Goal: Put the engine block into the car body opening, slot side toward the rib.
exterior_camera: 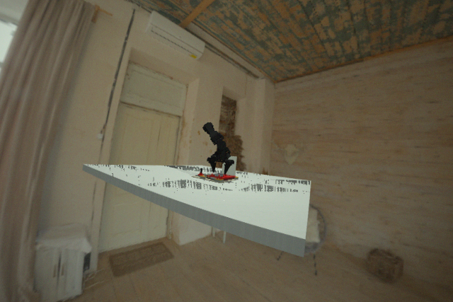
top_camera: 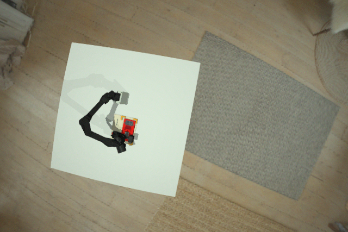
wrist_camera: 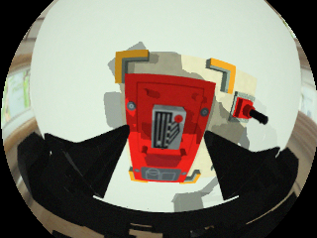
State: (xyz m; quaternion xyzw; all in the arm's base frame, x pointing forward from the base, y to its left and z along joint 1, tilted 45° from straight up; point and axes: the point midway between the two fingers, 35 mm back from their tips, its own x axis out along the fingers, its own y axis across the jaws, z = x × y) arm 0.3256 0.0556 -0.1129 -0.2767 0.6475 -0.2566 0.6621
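The grey engine block lies 10 mm to the left of my gripper tip and 20 mm below it.
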